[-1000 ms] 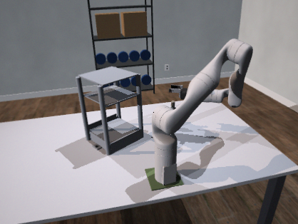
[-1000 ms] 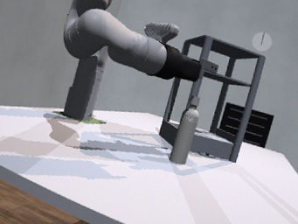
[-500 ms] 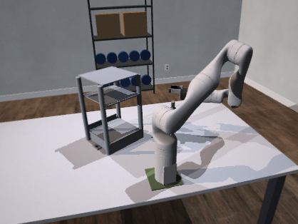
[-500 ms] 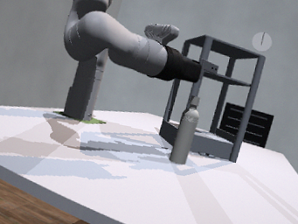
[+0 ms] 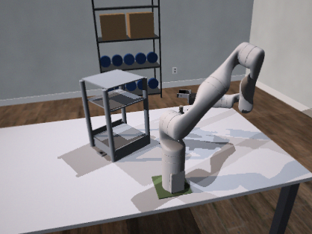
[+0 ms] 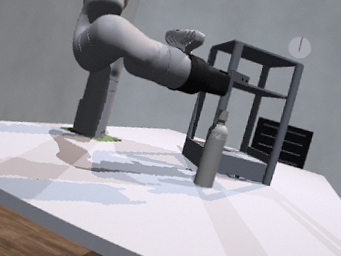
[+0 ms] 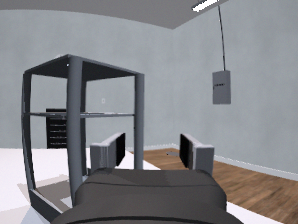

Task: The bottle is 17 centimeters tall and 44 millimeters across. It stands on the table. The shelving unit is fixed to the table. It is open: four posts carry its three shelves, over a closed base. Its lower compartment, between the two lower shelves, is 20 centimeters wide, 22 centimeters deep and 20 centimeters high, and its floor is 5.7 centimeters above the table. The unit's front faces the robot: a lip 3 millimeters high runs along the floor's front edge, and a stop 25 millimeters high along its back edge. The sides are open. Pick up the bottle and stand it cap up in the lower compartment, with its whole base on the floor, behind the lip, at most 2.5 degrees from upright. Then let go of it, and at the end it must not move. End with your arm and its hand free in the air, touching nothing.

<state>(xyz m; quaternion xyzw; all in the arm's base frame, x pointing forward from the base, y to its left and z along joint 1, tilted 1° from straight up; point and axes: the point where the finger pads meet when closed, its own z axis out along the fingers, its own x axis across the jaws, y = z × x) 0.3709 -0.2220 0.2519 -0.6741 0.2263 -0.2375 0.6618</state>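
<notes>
Now: hand 130 mm above the grey bottle. From my hand the other things lie so: shelving unit (350 mm to the left, 60 mm below, 40 mm ahead).
</notes>
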